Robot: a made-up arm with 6 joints. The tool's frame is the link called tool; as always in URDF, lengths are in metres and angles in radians.
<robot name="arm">
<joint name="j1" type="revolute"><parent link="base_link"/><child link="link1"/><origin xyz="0.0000 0.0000 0.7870"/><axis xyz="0 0 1"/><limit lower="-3.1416" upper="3.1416" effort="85" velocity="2"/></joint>
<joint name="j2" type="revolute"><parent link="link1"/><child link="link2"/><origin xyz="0.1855 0.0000 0.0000" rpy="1.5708 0.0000 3.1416"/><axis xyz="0 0 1"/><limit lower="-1.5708" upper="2.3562" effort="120" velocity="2.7"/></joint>
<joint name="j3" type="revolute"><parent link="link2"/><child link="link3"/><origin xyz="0.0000 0.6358 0.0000" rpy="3.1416 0.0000 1.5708"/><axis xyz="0 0 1"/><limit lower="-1.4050" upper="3.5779" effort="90" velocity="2"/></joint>
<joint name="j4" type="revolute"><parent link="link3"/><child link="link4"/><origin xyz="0.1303 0.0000 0.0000" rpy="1.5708 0.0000 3.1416"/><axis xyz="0 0 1"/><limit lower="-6.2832" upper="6.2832" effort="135" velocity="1"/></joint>
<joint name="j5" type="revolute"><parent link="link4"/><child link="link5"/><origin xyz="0.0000 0.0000 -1.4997" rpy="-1.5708 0.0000 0.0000"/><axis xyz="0 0 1"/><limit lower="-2.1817" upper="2.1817" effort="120" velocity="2.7"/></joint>
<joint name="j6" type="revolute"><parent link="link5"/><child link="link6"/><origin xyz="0.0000 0.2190 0.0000" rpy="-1.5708 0.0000 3.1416"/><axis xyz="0 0 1"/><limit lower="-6.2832" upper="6.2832" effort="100" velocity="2.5"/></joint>
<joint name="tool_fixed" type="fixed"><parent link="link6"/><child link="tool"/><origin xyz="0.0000 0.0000 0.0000" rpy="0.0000 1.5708 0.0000"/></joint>
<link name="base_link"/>
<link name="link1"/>
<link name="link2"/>
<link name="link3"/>
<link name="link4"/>
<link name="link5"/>
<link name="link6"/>
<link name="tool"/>
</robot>
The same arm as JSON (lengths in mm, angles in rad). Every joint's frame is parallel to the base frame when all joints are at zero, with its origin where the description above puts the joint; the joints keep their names.
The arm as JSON. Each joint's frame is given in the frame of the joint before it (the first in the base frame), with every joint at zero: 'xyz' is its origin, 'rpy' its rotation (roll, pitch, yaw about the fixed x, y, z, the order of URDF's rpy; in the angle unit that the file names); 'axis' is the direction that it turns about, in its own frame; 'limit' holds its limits. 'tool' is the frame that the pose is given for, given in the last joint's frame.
{
  "units": {
    "length": "mm",
    "angle": "rad"
  },
  "joints": [
    {
      "name": "j1",
      "type": "revolute",
      "origin": {
        "xyz": [
          0.0,
          0.0,
          787.0
        ],
        "rpy": [
          0.0,
          0.0,
          0.0
        ]
      },
      "axis": "+z",
      "limit": {
        "lower": -3.1416,
        "upper": 3.1416
      }
    },
    {
      "name": "j2",
      "type": "revolute",
      "origin": {
        "xyz": [
          185.5,
          0.0,
          0.0
        ],
        "rpy": [
          0.0,
          0.0,
          0.0
        ]
      },
      "axis": "+y",
      "limit": {
        "lower": -1.5708,
        "upper": 2.3562
      }
    },
    {
      "name": "j3",
      "type": "revolute",
      "origin": {
        "xyz": [
          0.0,
          0.0,
          635.8
        ],
        "rpy": [
          0.0,
          0.0,
          0.0
        ]
      },
      "axis": "-y",
      "limit": {
        "lower": -1.405,
        "upper": 3.5779
      }
    },
    {
      "name": "j4",
      "type": "revolute",
      "origin": {
        "xyz": [
          0.0,
          0.0,
          130.3
        ],
        "rpy": [
          0.0,
          0.0,
          0.0
        ]
      },
      "axis": "-x",
      "limit": {
        "lower": -6.2832,
        "upper": 6.2832
      }
    },
    {
      "name": "j5",
      "type": "revolute",
      "origin": {
        "xyz": [
          1499.7,
          0.0,
          0.0
        ],
        "rpy": [
          0.0,
          0.0,
          0.0
        ]
      },
      "axis": "-y",
      "limit": {
        "lower": -2.1817,
        "upper": 2.1817
      }
    },
    {
      "name": "j6",
      "type": "revolute",
      "origin": {
        "xyz": [
          219.0,
          0.0,
          0.0
        ],
        "rpy": [
          0.0,
          0.0,
          0.0
        ]
      },
      "axis": "-x",
      "limit": {
        "lower": -6.2832,
        "upper": 6.2832
      }
    }
  ],
  "tool": {
    "origin": {
      "xyz": [
        0.0,
        0.0,
        0.0
      ],
      "rpy": [
        0.0,
        0.0,
        0.0
      ]
    }
  }
}

